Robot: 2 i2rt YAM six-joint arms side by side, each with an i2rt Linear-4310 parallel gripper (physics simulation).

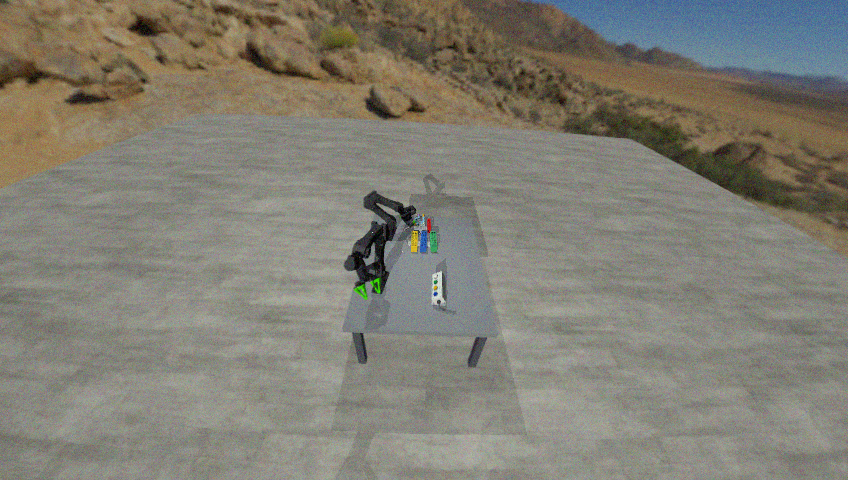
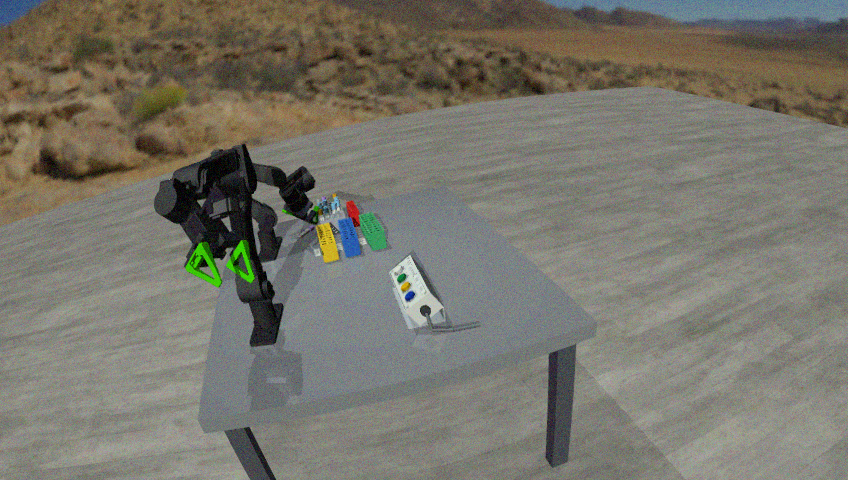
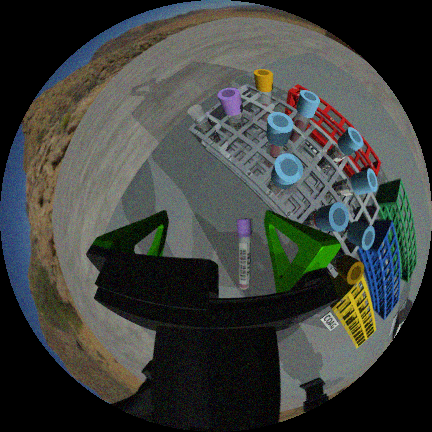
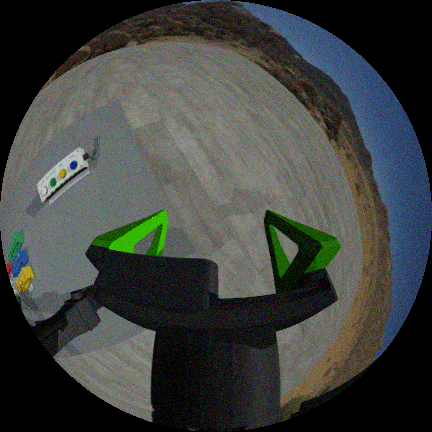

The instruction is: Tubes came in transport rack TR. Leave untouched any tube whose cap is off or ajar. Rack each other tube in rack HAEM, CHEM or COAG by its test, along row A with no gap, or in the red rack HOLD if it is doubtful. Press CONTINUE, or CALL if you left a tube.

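Places are measured from the left arm's base along level axes (x down, y back, z left), in millimetres.
Where they show: left gripper, between the fingertips: (image 1: pixel 409 222) (image 2: pixel 307 219) (image 3: pixel 215 215); right gripper, between the fingertips: (image 1: pixel 373 296) (image 2: pixel 237 282) (image 4: pixel 215 214); left arm's base, origin of its link: (image 1: pixel 390 233) (image 2: pixel 270 250); right arm's base, origin of its link: (image 2: pixel 267 325).
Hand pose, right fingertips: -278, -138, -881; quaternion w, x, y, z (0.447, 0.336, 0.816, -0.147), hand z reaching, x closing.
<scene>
Things, the pixels of their top centre, and the offset from my right fingertips, as dx, dy, dz. "*": a spot on its surface instead.
- grey transport rack, centre of its top: (image 3: pixel 301 156) (image 2: pixel 329 210) (image 1: pixel 419 221) +220, -88, +1022
- orange-capped tube, centre of its top: (image 3: pixel 262 72) +184, -110, +1091
- pale tube top, a spot on its surface: (image 3: pixel 197 113) * +196, -42, +1096
- orange cap, centre of its top: (image 3: pixel 360 273) +183, -67, +934
- yellow rack, centre of its top: (image 3: pixel 361 323) (image 2: pixel 325 233) (image 1: pixel 414 238) +220, -83, +788
- COAG label, a spot on its surface: (image 3: pixel 329 321) * +276, -44, +784
- blue rack, centre of its top: (image 2: pixel 346 228) (image 1: pixel 423 238) +220, -156, +799
- green rack, centre of its top: (image 2: pixel 370 222) (image 1: pixel 433 238) +220, -233, +815
- red rack, centre of its top: (image 3: pixel 341 121) (image 2: pixel 352 206) +220, -171, +1026
- white button console, centre of its top: (image 2: pixel 412 273) (image 4: pixel 54 169) (image 1: pixel 439 283) +194, -324, +330
My left gripper (image 3: pixel 215 215) is open, low over the table. A purple-capped tube (image 3: pixel 244 252) lies on the table between its spread fingers, untouched, with a barcode label facing up. The grey transport rack (image 3: pixel 250 176) stands beyond, holding several light-blue-capped tubes, a purple-capped tube (image 3: pixel 230 101), an orange-capped tube (image 3: pixel 263 80) and a pale tube top (image 3: pixel 197 113) at its corner, whose cap I cannot make out. Another orange cap (image 3: pixel 355 272) shows near the yellow rack (image 2: pixel 330 252) (image 3: pixel 367 330), which has a COAG label (image 3: pixel 329 321). My right gripper (image 1: pixel 371 295) (image 2: pixel 235 283) (image 4: pixel 215 214) is open and empty, raised at the table's edge.
The blue rack (image 2: pixel 351 240) and green rack (image 2: pixel 376 237) stand beside the yellow one. The red rack (image 2: pixel 353 212) stands beside the transport rack. The white button console (image 2: pixel 416 306) (image 4: pixel 60 162) has white, green, yellow and blue buttons and a cable.
</scene>
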